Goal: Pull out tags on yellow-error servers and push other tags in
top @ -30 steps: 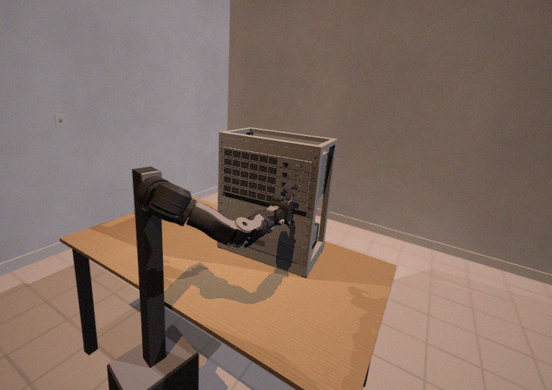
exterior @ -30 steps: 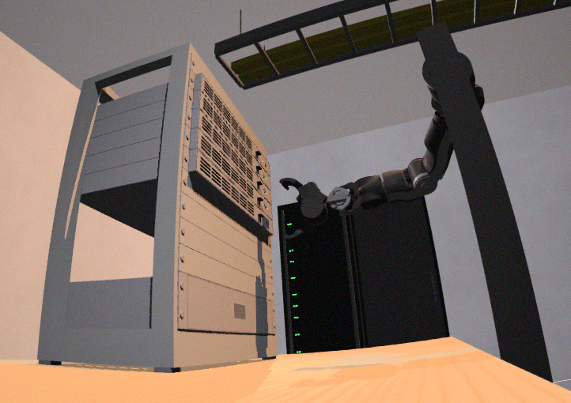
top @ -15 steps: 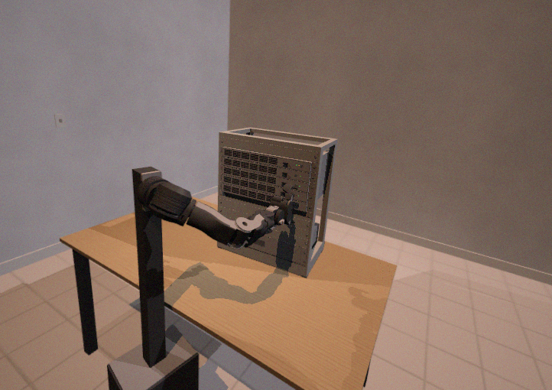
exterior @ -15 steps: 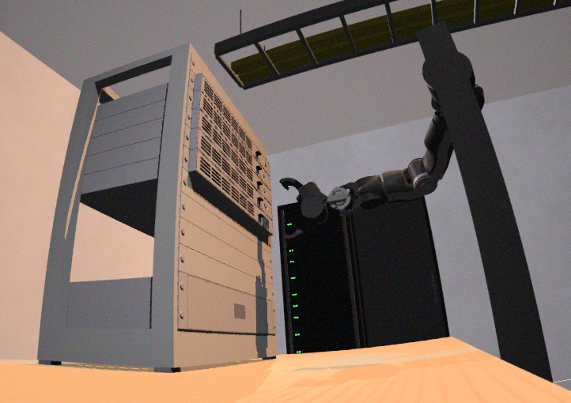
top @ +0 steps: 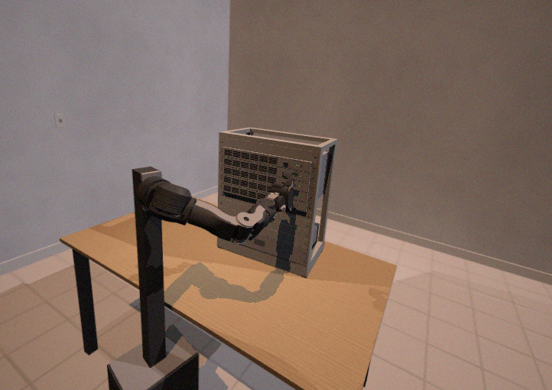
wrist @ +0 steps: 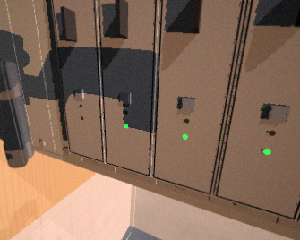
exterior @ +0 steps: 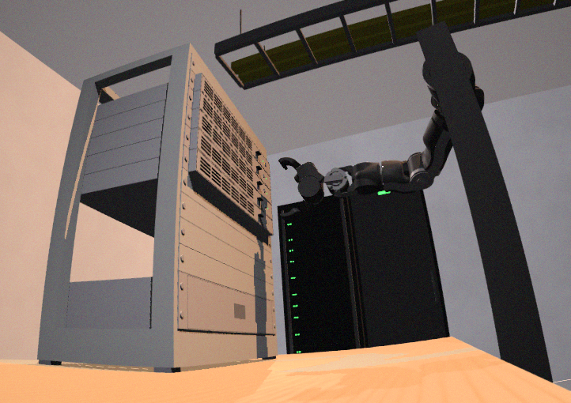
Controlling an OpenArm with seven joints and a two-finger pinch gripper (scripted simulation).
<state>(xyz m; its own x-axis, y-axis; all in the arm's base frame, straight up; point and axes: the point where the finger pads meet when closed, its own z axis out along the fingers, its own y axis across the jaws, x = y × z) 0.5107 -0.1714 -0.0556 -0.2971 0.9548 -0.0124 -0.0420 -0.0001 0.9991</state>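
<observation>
Right now my hand is 50 mm below the locate button, 30 mm short of it and 20 mm to the right of it.
</observation>
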